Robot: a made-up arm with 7 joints. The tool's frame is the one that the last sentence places.
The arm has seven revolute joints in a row. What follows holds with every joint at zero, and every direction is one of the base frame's. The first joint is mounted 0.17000 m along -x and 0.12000 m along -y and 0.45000 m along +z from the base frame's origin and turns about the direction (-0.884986, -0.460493, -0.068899), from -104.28 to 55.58 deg. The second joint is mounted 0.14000 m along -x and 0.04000 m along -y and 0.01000 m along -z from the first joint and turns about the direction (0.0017, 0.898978, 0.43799), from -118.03 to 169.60 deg. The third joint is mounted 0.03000 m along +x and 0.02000 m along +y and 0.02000 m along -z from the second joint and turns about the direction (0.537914, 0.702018, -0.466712), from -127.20 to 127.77 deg. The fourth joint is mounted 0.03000 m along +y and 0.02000 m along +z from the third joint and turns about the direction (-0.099, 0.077, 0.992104), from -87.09 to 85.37 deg. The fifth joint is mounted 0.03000 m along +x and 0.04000 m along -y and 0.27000 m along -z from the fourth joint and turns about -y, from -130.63 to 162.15 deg. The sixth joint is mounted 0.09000 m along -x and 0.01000 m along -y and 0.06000 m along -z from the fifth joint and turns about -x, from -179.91 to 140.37 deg. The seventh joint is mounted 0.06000 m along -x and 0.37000 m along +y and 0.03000 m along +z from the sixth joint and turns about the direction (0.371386, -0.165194, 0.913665), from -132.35 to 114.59 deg. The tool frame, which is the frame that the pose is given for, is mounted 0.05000 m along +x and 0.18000 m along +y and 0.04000 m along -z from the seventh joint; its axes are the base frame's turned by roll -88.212, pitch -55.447 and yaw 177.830 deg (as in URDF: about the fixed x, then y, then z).
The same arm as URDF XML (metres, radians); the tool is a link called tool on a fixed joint. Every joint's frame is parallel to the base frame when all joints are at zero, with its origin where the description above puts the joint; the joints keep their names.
<robot name="arm">
  <joint name="joint 1" type="revolute">
    <parent link="base"/>
    <child link="link1"/>
    <origin xyz="-0.1700 -0.1200 0.4500"/>
    <axis xyz="-0.884986 -0.460493 -0.068899"/>
    <limit lower="-1.8200" upper="0.9701"/>
  </joint>
  <joint name="joint 2" type="revolute">
    <parent link="link1"/>
    <child link="link2"/>
    <origin xyz="-0.1400 -0.0400 -0.0100"/>
    <axis xyz="0.0017 0.898978 0.43799"/>
    <limit lower="-2.0600" upper="2.9601"/>
  </joint>
  <joint name="joint 3" type="revolute">
    <parent link="link2"/>
    <child link="link3"/>
    <origin xyz="0.0300 0.0200 -0.0200"/>
    <axis xyz="0.537914 0.702018 -0.466712"/>
    <limit lower="-2.2201" upper="2.2300"/>
  </joint>
  <joint name="joint 4" type="revolute">
    <parent link="link3"/>
    <child link="link4"/>
    <origin xyz="0.0000 0.0300 0.0200"/>
    <axis xyz="-0.099 0.077 0.992104"/>
    <limit lower="-1.5200" upper="1.4900"/>
  </joint>
  <joint name="joint 5" type="revolute">
    <parent link="link4"/>
    <child link="link5"/>
    <origin xyz="0.0300 -0.0400 -0.2700"/>
    <axis xyz="0 -1 0"/>
    <limit lower="-2.2799" upper="2.8301"/>
  </joint>
  <joint name="joint 6" type="revolute">
    <parent link="link5"/>
    <child link="link6"/>
    <origin xyz="-0.0900 -0.0100 -0.0600"/>
    <axis xyz="-1 0 0"/>
    <limit lower="-3.1400" upper="2.4499"/>
  </joint>
  <joint name="joint 7" type="revolute">
    <parent link="link6"/>
    <child link="link7"/>
    <origin xyz="-0.0600 0.3700 0.0300"/>
    <axis xyz="0.371386 -0.165194 0.913665"/>
    <limit lower="-2.3099" upper="2.0000"/>
  </joint>
  <joint name="tool_fixed" type="fixed">
    <parent link="link7"/>
    <child link="tool"/>
    <origin xyz="0.0500 0.1800 -0.0400" rpy="-1.5396 -0.9677 3.1037"/>
  </joint>
  <link name="base"/>
  <link name="link1"/>
  <link name="link2"/>
  <link name="link3"/>
  <link name="link4"/>
  <link name="link5"/>
  <link name="link6"/>
  <link name="link7"/>
  <link name="tool"/>
</robot>

